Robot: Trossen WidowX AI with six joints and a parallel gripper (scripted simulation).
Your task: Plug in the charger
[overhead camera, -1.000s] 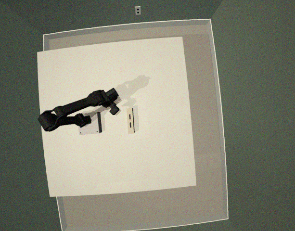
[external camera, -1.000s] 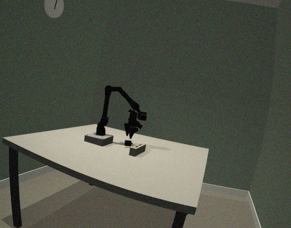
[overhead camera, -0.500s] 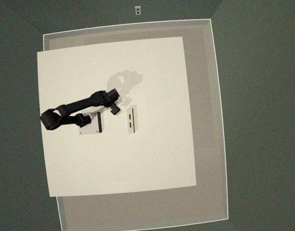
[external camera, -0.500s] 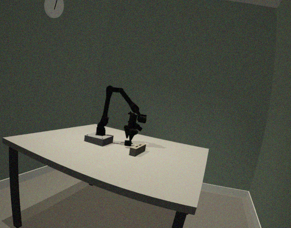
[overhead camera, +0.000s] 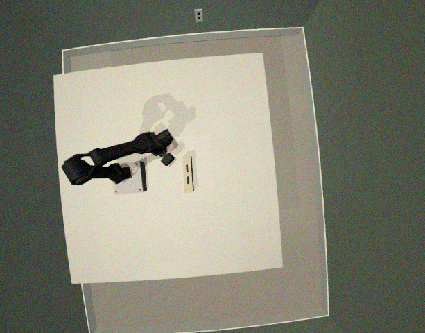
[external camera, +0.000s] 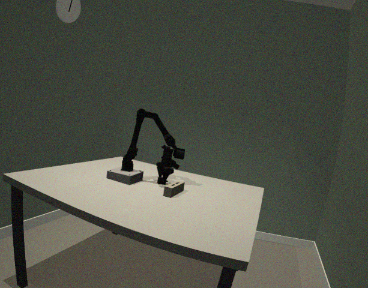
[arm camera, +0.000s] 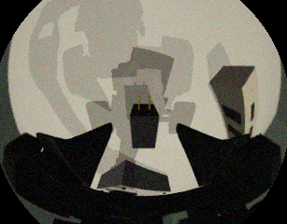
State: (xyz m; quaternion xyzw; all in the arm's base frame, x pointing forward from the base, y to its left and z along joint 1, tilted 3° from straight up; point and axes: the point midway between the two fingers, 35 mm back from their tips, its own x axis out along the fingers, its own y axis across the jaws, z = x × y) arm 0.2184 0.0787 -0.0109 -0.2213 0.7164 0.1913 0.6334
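Right now the charger is 1 cm ahead of my gripper tip and 1 cm to the left of it.
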